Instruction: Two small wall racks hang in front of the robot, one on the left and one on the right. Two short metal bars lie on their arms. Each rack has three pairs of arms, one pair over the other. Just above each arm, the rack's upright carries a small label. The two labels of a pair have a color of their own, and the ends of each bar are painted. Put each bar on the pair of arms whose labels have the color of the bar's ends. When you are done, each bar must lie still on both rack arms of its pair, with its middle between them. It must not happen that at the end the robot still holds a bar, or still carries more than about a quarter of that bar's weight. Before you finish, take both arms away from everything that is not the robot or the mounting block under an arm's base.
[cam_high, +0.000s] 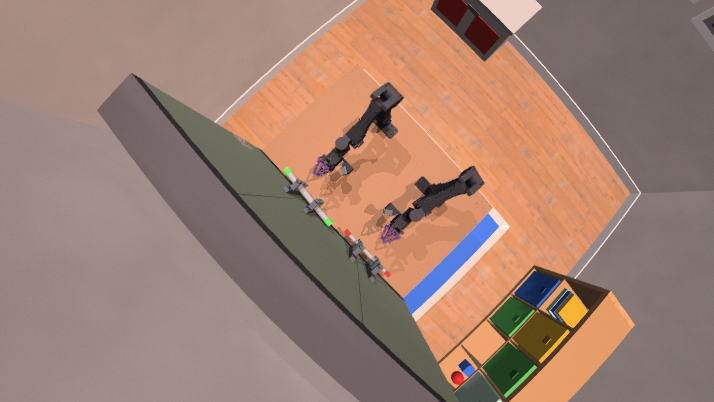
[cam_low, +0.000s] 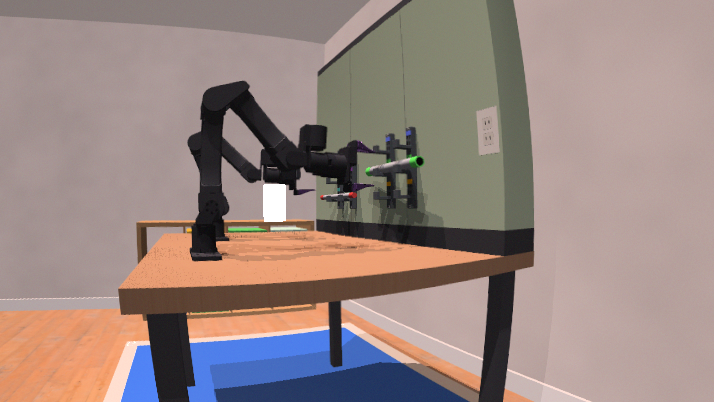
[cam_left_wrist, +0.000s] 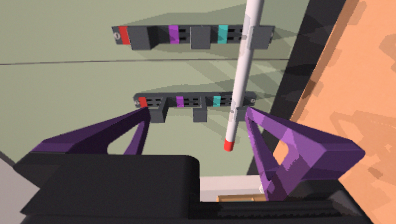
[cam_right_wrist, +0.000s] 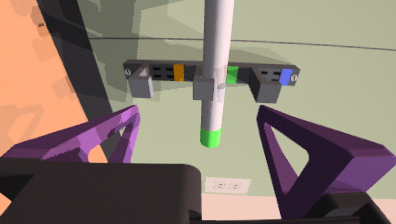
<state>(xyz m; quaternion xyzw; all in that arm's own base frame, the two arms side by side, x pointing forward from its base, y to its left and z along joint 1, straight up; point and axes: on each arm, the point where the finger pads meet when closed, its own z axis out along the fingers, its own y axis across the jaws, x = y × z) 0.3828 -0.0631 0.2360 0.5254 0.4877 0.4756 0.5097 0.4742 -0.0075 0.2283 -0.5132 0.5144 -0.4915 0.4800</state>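
Right now my left hand is 100 mm short of the red-ended bar, 30 mm to the right of it and 70 mm above it. Round my left hand: black strip (190 mm ahead, 190 mm to the right, 210 mm below); then green wall panel (250 mm ahead, 180 mm to the right, 190 mm above); then green-ended bar (170 mm ahead, 360 mm to the right, 10 mm above).
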